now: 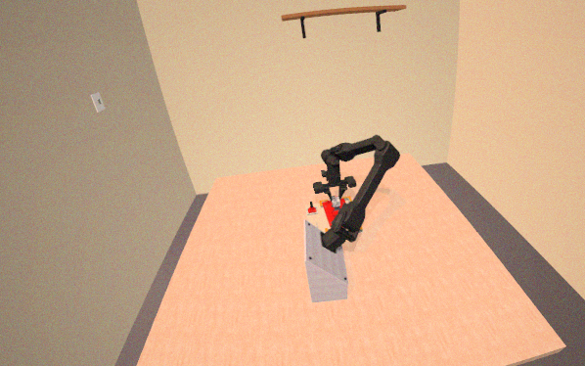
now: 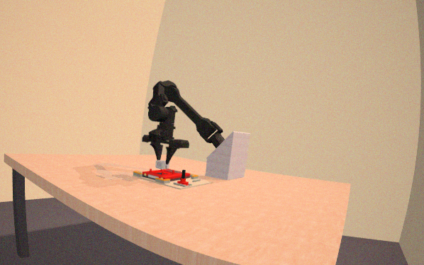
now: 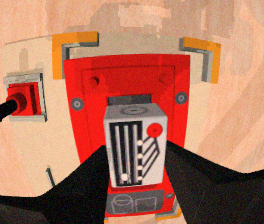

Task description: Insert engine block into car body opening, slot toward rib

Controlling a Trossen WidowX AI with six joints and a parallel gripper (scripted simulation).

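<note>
The grey engine block lies 10 mm below my gripper tip.
</note>
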